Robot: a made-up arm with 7 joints. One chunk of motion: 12 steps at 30 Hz.
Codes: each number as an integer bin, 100 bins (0 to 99) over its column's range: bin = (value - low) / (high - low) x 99, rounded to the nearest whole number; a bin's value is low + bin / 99 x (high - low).
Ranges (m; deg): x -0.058..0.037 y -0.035..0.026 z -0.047..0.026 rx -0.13..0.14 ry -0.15..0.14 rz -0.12..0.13
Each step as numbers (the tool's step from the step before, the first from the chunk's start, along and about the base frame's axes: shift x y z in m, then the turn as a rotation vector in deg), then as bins.
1 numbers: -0.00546 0.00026 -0.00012 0.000 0.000 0.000
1 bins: 55 57 64 48 51 48
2 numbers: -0.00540 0.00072 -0.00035 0.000 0.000 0.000
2 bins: 55 58 63 48 51 48
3 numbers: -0.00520 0.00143 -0.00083 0.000 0.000 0.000
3 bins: 55 59 63 48 51 48
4 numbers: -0.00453 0.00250 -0.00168 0.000 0.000 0.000
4 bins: 56 61 61 48 51 48
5 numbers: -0.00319 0.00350 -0.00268 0.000 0.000 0.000
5 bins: 57 62 60 48 51 48
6 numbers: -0.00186 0.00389 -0.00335 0.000 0.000 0.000
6 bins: 59 63 59 48 51 48
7 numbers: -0.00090 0.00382 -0.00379 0.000 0.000 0.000
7 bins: 60 63 59 48 51 48
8 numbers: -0.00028 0.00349 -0.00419 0.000 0.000 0.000
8 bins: 60 62 58 48 51 48
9 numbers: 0.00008 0.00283 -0.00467 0.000 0.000 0.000
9 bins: 61 61 57 48 51 48
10 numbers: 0.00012 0.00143 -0.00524 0.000 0.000 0.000
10 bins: 61 59 57 48 51 48
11 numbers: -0.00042 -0.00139 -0.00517 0.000 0.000 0.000
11 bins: 60 55 57 48 51 48
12 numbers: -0.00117 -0.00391 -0.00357 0.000 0.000 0.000
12 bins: 59 50 59 48 51 48
